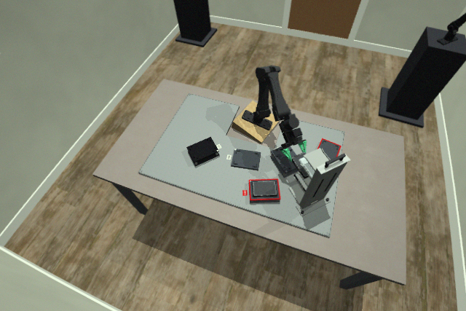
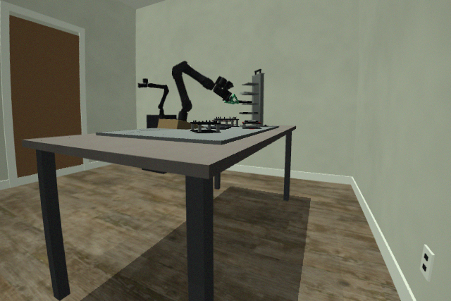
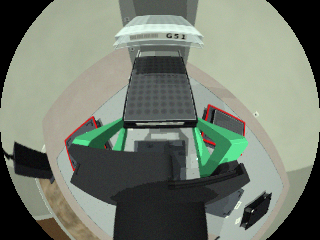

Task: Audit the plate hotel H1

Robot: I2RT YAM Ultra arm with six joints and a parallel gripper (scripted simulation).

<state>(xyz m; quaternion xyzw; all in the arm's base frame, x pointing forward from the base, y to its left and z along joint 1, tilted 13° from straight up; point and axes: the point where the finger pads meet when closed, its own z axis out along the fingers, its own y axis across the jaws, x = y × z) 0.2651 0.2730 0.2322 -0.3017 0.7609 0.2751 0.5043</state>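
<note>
Right now the pale plate labelled G51 is 8 cm ahead of my hand, 8 cm to the left of it and 8 cm above it.
</note>
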